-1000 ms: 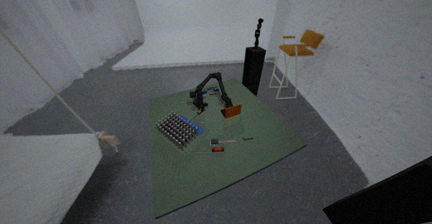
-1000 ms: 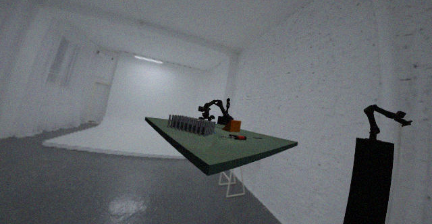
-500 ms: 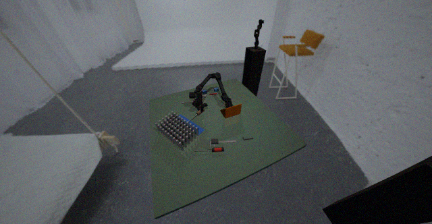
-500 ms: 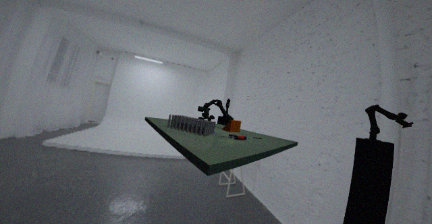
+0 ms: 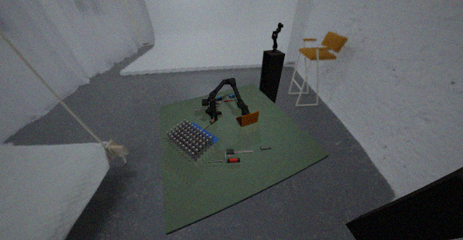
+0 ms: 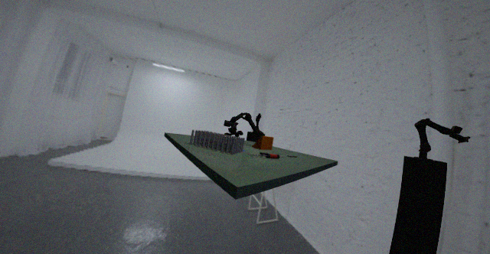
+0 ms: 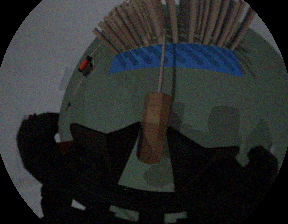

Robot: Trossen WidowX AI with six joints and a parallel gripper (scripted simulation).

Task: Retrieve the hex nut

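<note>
The blue taped strip lies 130 mm ahead of my gripper tip, 100 mm to the left of it and 40 mm below it. Round my gripper tip: hook tool: 80 mm ahead, 60 mm to the left; dark piece: 350 mm behind, 430 mm to the left, 30 mm below.
</note>
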